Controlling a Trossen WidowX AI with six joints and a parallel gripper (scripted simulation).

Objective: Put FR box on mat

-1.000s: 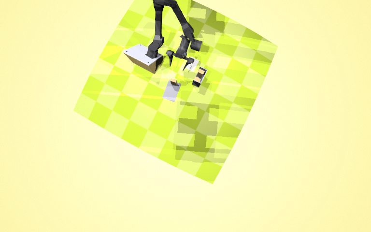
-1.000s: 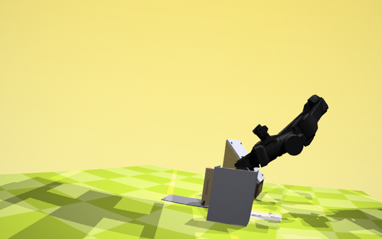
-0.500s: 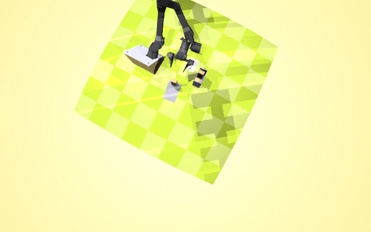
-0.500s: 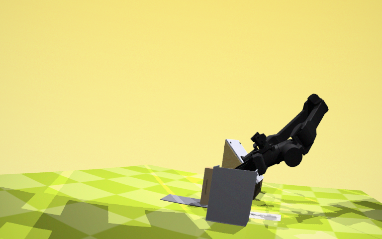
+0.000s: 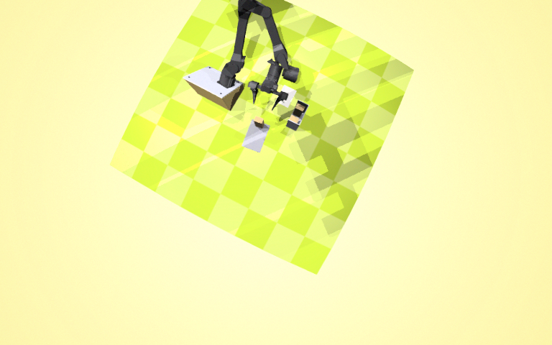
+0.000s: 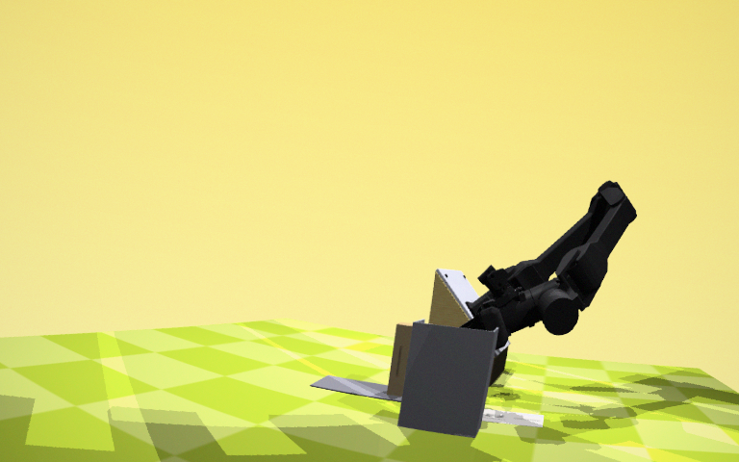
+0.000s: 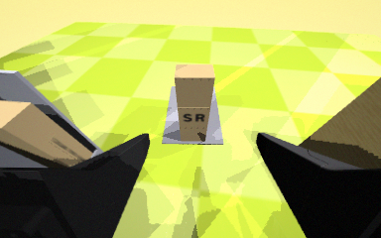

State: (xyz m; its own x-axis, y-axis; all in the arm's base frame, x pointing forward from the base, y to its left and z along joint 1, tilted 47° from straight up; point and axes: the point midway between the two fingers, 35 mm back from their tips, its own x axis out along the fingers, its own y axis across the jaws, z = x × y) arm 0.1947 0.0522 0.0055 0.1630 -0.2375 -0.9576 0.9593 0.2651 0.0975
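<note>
Right now the grey mat is 40 mm ahead of my gripper tip, 120 mm to the right of it and 100 mm below it. From my gripper tip the other things lie so: thin white slab 40 mm ahead, 140 mm to the left, 100 mm below.
</note>
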